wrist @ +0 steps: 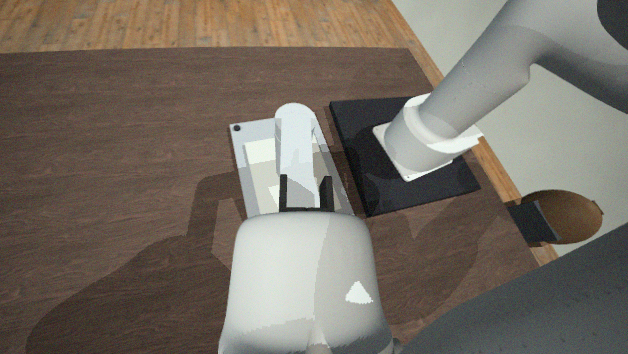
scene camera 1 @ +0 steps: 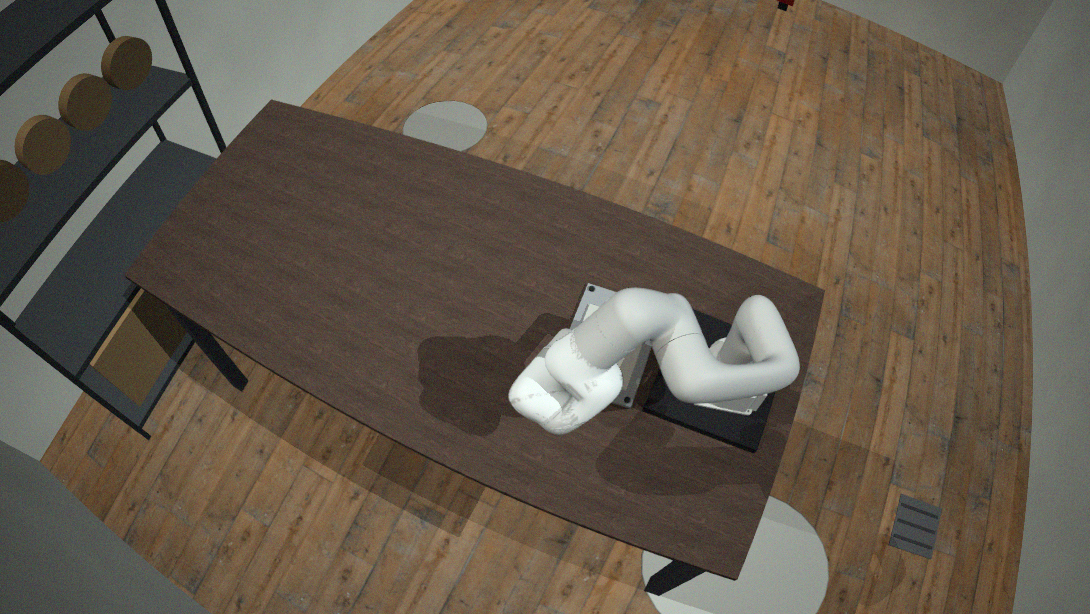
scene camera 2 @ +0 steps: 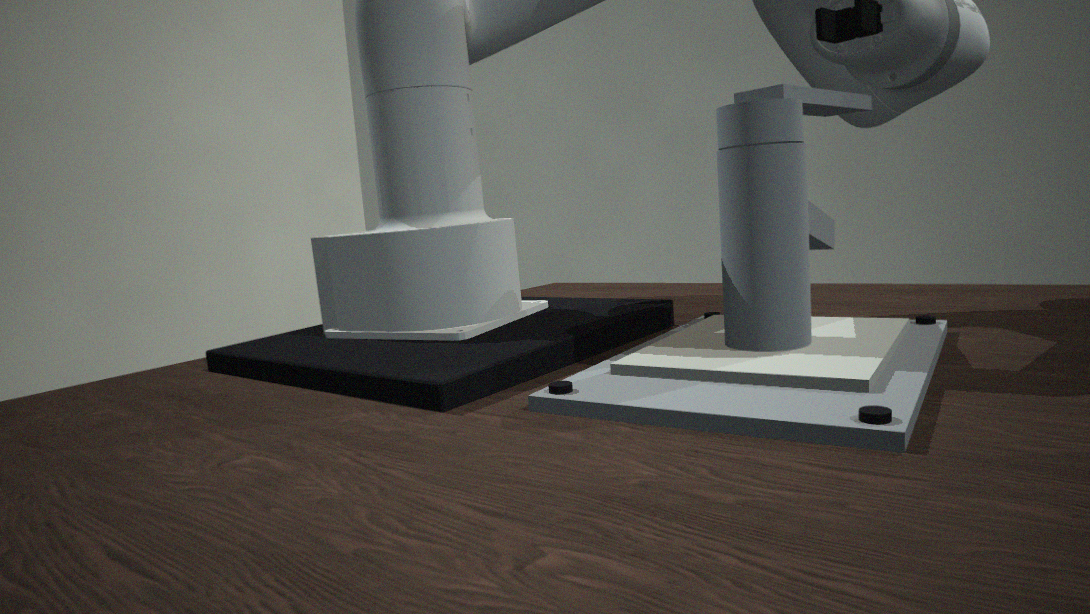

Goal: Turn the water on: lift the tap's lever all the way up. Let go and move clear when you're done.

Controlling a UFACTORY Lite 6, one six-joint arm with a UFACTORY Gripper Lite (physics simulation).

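Places are measured from the arm's base along level axes (x ahead, y left, z up), in metres.
Pixels of known places: hand at its tool point: (wrist: 304, 195) (scene camera 2: 845, 20); arm's base at its link origin: (wrist: 410, 146) (scene camera 2: 444, 321).
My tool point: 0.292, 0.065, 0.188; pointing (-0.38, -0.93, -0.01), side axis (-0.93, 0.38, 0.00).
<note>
Ahead of a thing's pixels: the offset from my tool point to its top centre, as dx, dy, dz. "spot": to the spot under its first point. Level surfaces: height alone.
The tap {spot: -0.034, -0.125, -0.135} (scene camera 2: 766, 244) is a grey upright cylinder on a plate {-0.040, -0.102, -0.195} (scene camera 1: 598, 295) (scene camera 2: 724, 413) (wrist: 240, 156) with black corner bolts. Its flat lever {-0.020, -0.051, -0.051} (scene camera 2: 835, 99) (wrist: 295, 150) lies about level across the top, and a short spout {-0.032, -0.032, -0.107} (scene camera 2: 822, 228) sticks out lower down. My gripper (scene camera 2: 848, 21) (wrist: 305, 192) is open. In the wrist view its two black fingers stand on either side of the lever's near end. In scene camera 2 they show above the lever's outer end, apart from it in that view. In scene camera 1 the arm hides the tap and the fingers.
My arm's base stands on a black slab (scene camera 1: 697, 423) (scene camera 2: 381, 373) (wrist: 350, 150) beside the tap's plate, on the dark wooden table {dz -0.207} (scene camera 1: 381, 228) (scene camera 2: 381, 518) (wrist: 125, 100). A shelf unit (scene camera 1: 190, 76) with round wooden discs stands past the table's left end.
</note>
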